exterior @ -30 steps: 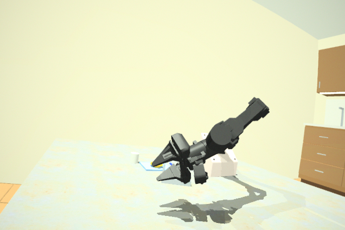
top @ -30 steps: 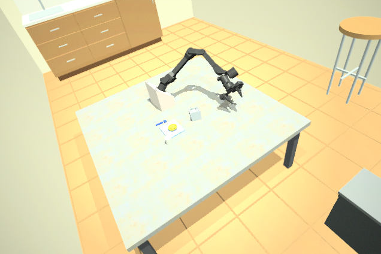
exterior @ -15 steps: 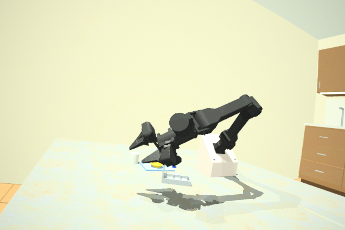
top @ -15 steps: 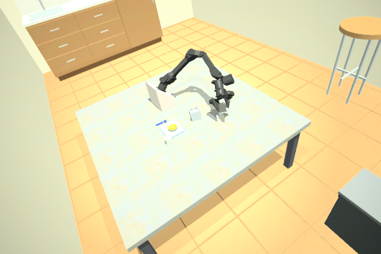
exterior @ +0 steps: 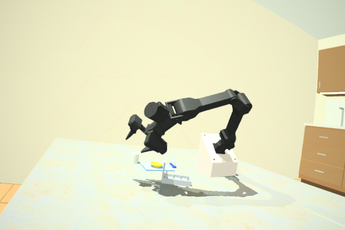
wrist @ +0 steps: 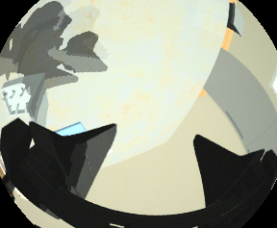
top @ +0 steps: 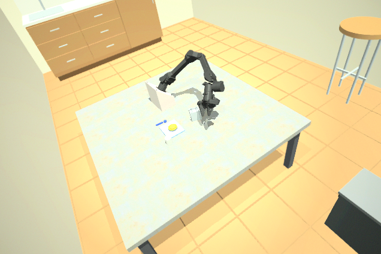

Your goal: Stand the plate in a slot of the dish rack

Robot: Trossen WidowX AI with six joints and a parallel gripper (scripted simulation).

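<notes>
My gripper tip is now 18 cm past the plate, 17 cm to the left of it and 12 cm above it. Also, from my gripper tip: grey dish rack (20 cm behind, 11 cm below, 3 cm to the left); light blue mat (19 cm behind, 18 cm to the right, 14 cm below); white cup (25 cm to the right, 11 cm below, 9 cm behind).
</notes>
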